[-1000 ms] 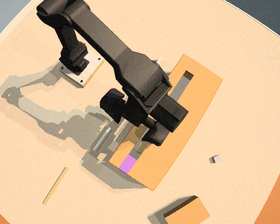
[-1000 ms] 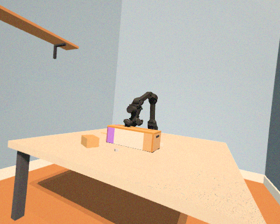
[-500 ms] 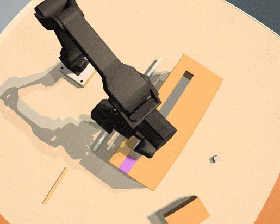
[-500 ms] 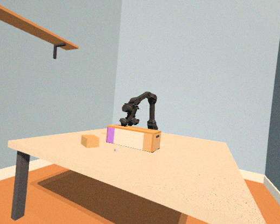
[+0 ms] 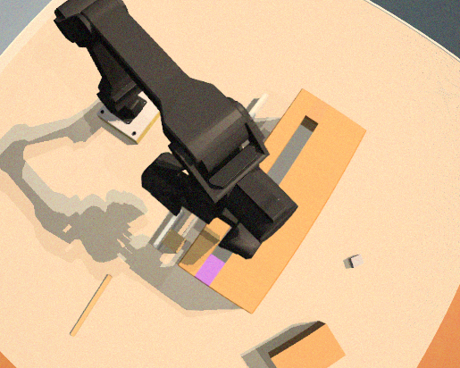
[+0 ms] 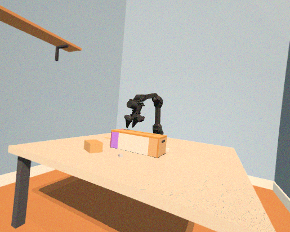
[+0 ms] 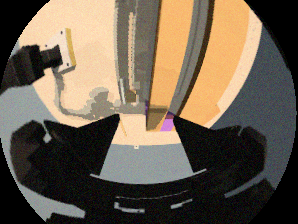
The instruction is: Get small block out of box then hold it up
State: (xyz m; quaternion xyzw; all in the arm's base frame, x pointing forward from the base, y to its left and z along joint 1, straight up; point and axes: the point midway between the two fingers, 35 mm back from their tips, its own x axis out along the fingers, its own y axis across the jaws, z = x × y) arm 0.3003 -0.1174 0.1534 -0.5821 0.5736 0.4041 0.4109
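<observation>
The tan block is 5 cm behind my gripper tip, 4 cm to the right of it and 13 cm below it. From my gripper tip the other things lie so: orange box (29 cm ahead, 8 cm to the right, 12 cm below); then thin stick (11 cm behind, 26 cm to the right, 14 cm below).
</observation>
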